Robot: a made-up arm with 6 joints. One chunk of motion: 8 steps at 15 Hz.
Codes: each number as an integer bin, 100 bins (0 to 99) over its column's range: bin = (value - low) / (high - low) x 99, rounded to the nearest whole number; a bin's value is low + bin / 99 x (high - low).
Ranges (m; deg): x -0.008..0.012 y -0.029..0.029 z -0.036..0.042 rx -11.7..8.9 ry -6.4..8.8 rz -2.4..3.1
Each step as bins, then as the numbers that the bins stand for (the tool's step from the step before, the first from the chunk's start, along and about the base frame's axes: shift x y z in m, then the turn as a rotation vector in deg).
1 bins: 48 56 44 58 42 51
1 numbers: 0.00170 0.00381 -0.00133 0.369 0.048 0.433
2 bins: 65 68 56 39 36 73
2 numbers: 0.00513 0.01084 0.00812 -3.585 -0.873 1.656
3 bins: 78 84 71 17 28 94
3 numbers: 0.00776 0.02021 0.01994 -8.163 -2.101 2.822
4 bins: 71 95 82 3 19 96
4 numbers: 0.00634 0.02666 0.02861 -11.076 -3.483 2.933
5 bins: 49 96 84 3 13 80
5 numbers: 0.00190 0.02724 0.03018 -11.076 -4.404 2.044
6 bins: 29 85 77 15 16 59
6 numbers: -0.00214 0.02080 0.02467 -8.579 -3.943 0.878
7 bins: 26 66 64 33 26 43
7 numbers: -0.00275 0.00967 0.01442 -4.833 -2.408 -0.011
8 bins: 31 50 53 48 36 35
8 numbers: -0.00174 0.00029 0.00576 -1.712 -0.873 -0.456
